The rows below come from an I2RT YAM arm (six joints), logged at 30 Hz.
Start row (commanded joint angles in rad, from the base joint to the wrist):
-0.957 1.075 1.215 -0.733 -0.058 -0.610
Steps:
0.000 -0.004 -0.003 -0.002 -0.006 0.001
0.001 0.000 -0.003 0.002 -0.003 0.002
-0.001 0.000 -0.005 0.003 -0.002 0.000
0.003 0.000 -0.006 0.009 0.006 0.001
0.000 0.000 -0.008 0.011 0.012 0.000
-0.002 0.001 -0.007 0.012 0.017 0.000
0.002 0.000 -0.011 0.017 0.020 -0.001
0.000 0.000 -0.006 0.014 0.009 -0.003
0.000 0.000 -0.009 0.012 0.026 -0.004
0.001 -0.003 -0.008 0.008 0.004 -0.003
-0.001 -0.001 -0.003 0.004 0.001 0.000
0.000 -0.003 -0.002 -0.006 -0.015 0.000
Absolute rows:
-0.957 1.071 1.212 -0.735 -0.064 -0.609
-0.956 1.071 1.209 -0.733 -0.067 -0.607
-0.957 1.071 1.204 -0.730 -0.069 -0.607
-0.954 1.071 1.198 -0.721 -0.063 -0.606
-0.954 1.071 1.190 -0.710 -0.051 -0.606
-0.956 1.072 1.183 -0.698 -0.034 -0.606
-0.954 1.072 1.172 -0.681 -0.014 -0.607
-0.954 1.072 1.166 -0.667 -0.005 -0.610
-0.954 1.072 1.157 -0.655 0.021 -0.614
-0.953 1.069 1.149 -0.647 0.025 -0.617
-0.954 1.068 1.146 -0.643 0.026 -0.617
-0.954 1.065 1.144 -0.649 0.011 -0.617

